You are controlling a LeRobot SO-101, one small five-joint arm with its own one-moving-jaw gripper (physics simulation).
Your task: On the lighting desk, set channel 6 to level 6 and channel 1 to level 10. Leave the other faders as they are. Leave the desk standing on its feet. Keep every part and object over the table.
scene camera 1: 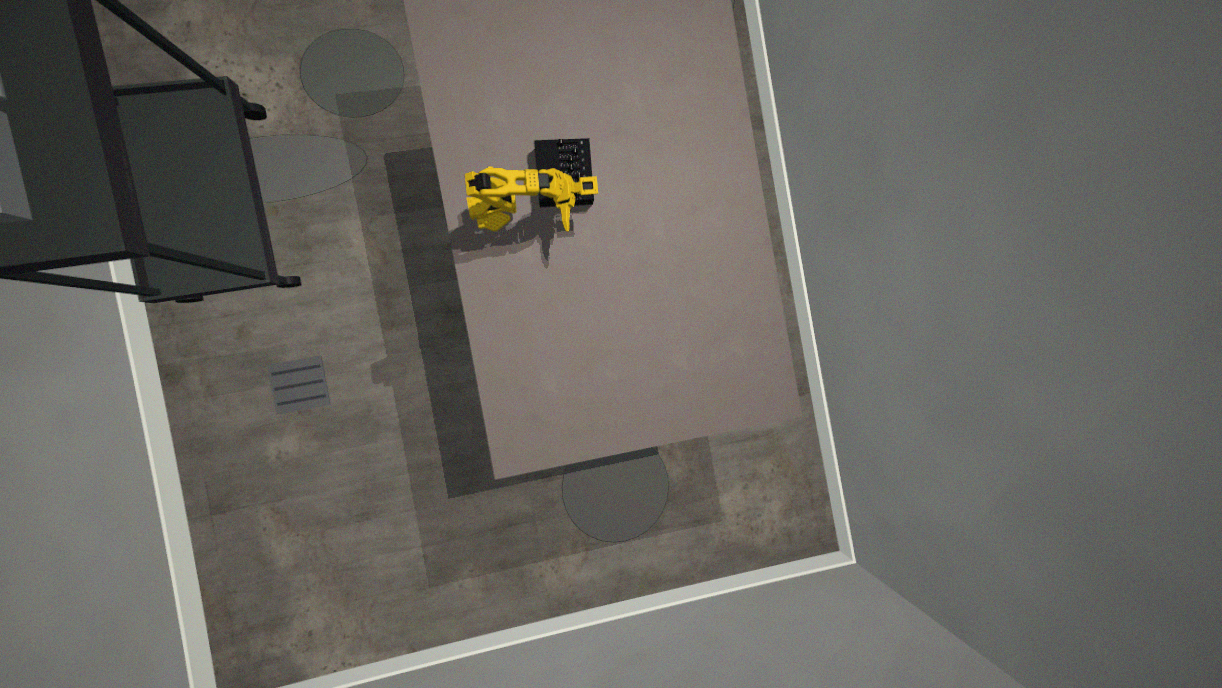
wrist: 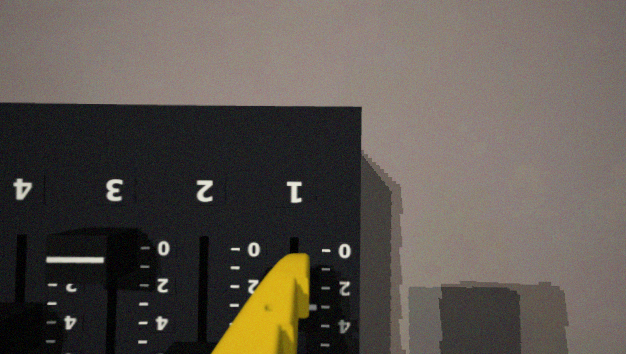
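Note:
The black lighting desk lies flat on the table, partly under the arm. My gripper is fully open; one notched jaw shows in the wrist view, with its tip over the channel 1 slot. The channel 1 fader is mostly hidden behind the jaw; the end of its white line shows near the 3 mark. The channel 3 fader stands near its 0 end. Parts of the channel 2 fader and the channel 4 fader show. Channel 6 is outside the wrist view and too small to read in the scene view.
The pinkish table extends around the desk. Its near long edge runs close beside the arm's base. Shadows fall right of the desk in the wrist view. A dark framed rack stands off the table at the left.

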